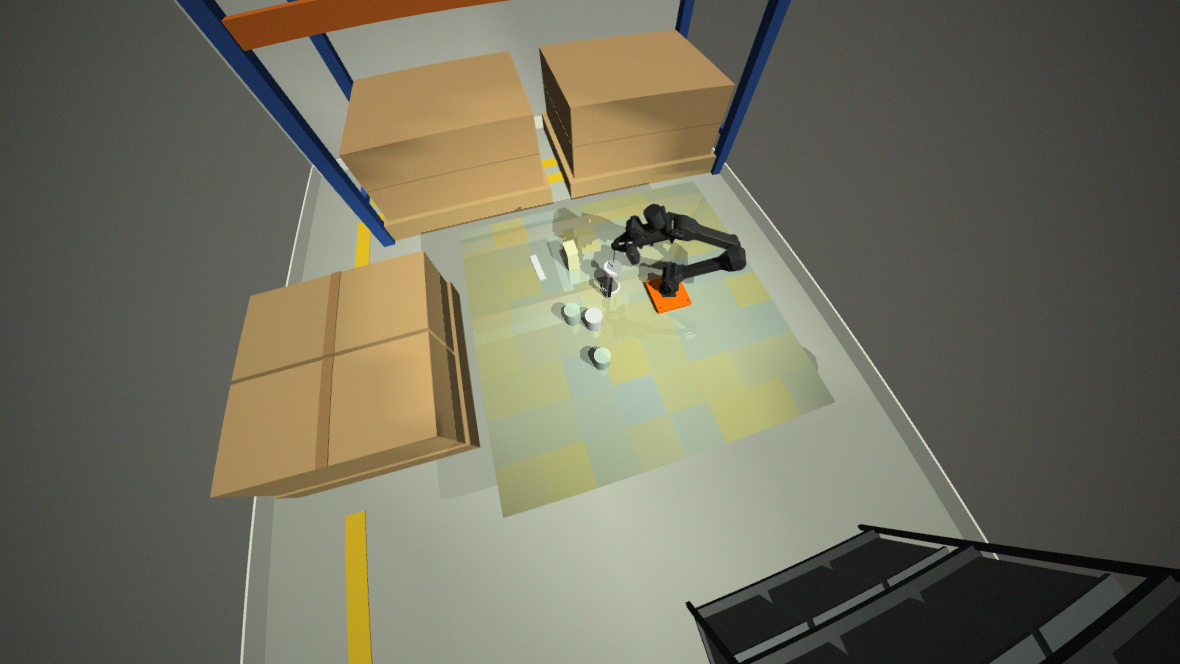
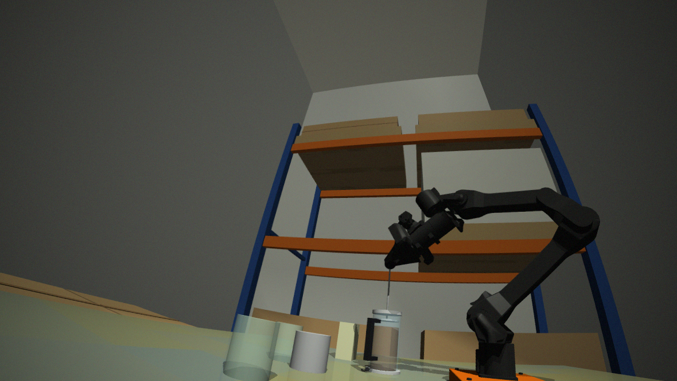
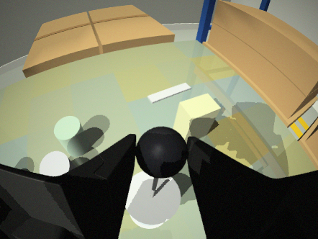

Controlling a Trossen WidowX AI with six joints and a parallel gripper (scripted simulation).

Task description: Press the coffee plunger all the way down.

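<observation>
The coffee press is 2 cm to the left of my gripper tip and 14 cm below it. From my gripper tip the other things lie so: flat white strip 32 cm ahead, 14 cm to the right, 27 cm below.
</observation>
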